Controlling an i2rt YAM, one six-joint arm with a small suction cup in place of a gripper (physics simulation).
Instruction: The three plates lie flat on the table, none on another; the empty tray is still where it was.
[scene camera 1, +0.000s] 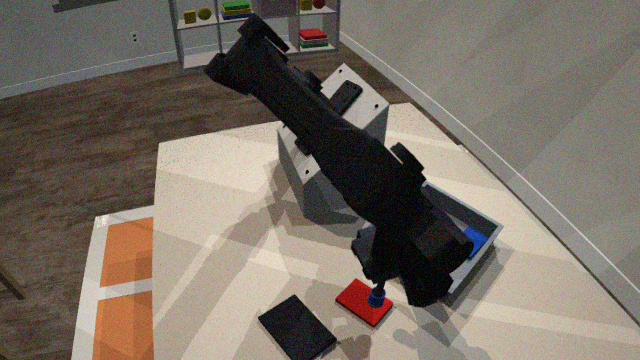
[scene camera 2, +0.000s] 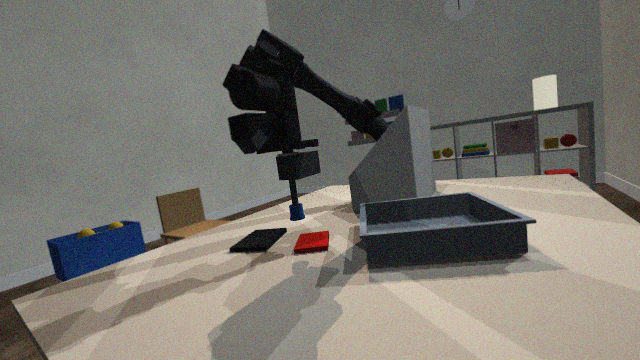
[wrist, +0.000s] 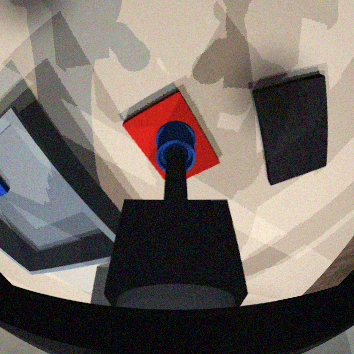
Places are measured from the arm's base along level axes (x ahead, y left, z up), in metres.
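Where they show: end effector, tool point: (scene camera 1: 375, 300) (scene camera 2: 297, 218) (wrist: 175, 138); arm's base, origin of the base link: (scene camera 2: 390, 139).
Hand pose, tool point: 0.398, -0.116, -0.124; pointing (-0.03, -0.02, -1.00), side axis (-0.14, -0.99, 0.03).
Things, the pixels of their top centre, and the offset from my tool point, as dx, dy, dz. Level surfaces: height alone.
- red plate, middle of its top: (wrist: 173, 144) (scene camera 1: 364, 300) (scene camera 2: 312, 239) -0.035, +0.006, -0.055
- larger black plate, middle of its top: (wrist: 297, 134) (scene camera 1: 296, 328) (scene camera 2: 260, 237) -0.040, -0.134, -0.055
- blue plate, middle of its top: (scene camera 1: 470, 240) -0.047, +0.301, -0.052
- grey tray, middle of its top: (wrist: 18, 223) (scene camera 2: 425, 209) (scene camera 1: 437, 228) -0.091, +0.224, -0.014
- table, its level: dz -0.064
A red plate (scene camera 1: 356, 298) (scene camera 2: 312, 242) (wrist: 150, 122) lies flat on the table, between the black plate and the tray. A larger black plate (scene camera 1: 297, 327) (scene camera 2: 259, 240) (wrist: 295, 130) lies flat beside it, apart from it. A blue plate (scene camera 1: 475, 239) (wrist: 3, 189) lies inside the grey tray (scene camera 1: 462, 219) (scene camera 2: 445, 247) (wrist: 65, 192); in the scene camera 2 view the tray's wall hides it. My gripper, a blue suction cup (scene camera 1: 376, 297) (scene camera 2: 296, 212) (wrist: 175, 147), is open and bare. It hangs above the red plate with a gap between them. My arm covers part of the tray in the scene camera 1 view.
The arm's grey wedge-shaped base (scene camera 1: 295, 162) (scene camera 2: 390, 165) stands on the table (scene camera 1: 200, 190) (scene camera 2: 450, 310) behind the plates and the tray. A blue box (scene camera 2: 100, 252) with yellow balls and a wooden chair (scene camera 2: 181, 210) stand beyond the table's edge.
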